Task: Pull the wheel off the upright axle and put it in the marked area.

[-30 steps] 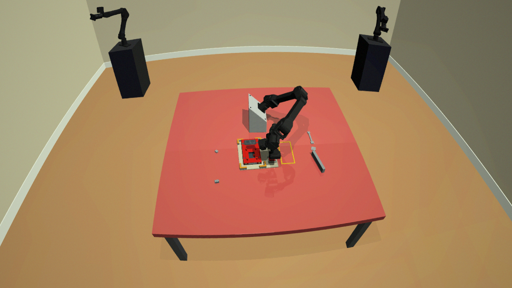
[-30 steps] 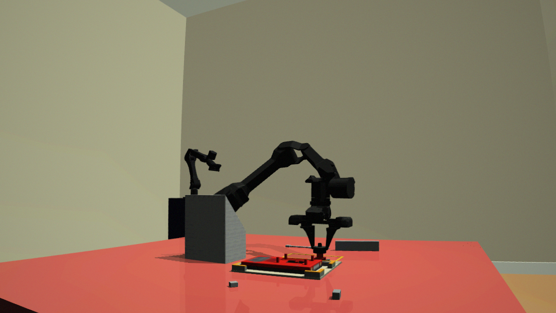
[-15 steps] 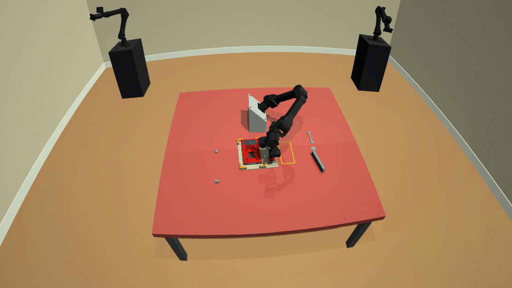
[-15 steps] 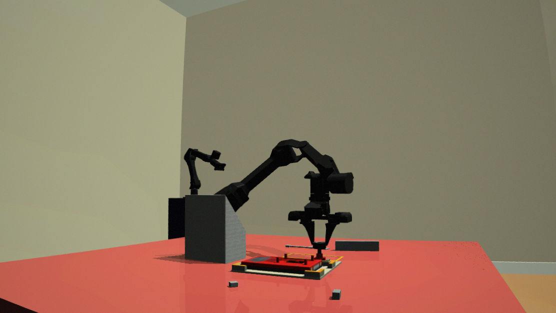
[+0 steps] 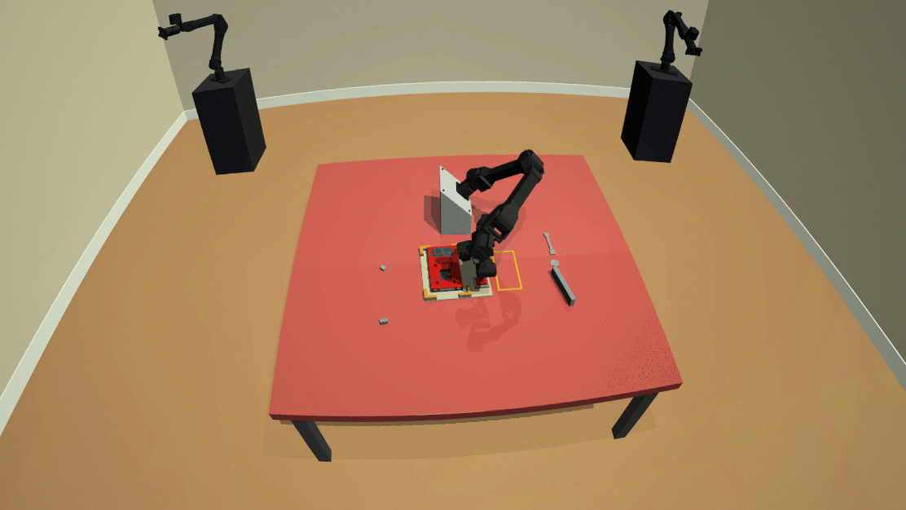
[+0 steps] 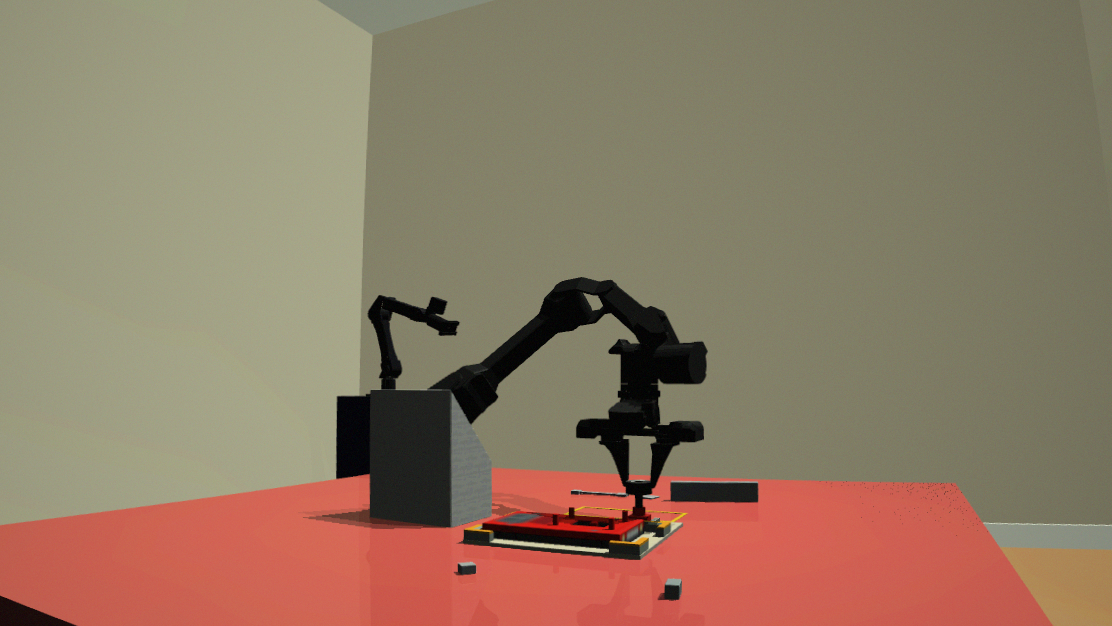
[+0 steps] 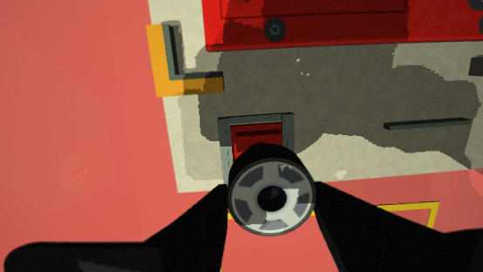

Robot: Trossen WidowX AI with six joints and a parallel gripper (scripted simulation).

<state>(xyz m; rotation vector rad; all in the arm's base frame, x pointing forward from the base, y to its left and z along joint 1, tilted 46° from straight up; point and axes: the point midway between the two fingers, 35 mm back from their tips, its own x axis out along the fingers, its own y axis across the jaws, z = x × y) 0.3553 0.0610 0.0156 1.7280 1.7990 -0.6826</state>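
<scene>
Right now the axle is 20 mm below my gripper tip. Also, from my gripper tip: wheel (right at my gripper tip).
</scene>
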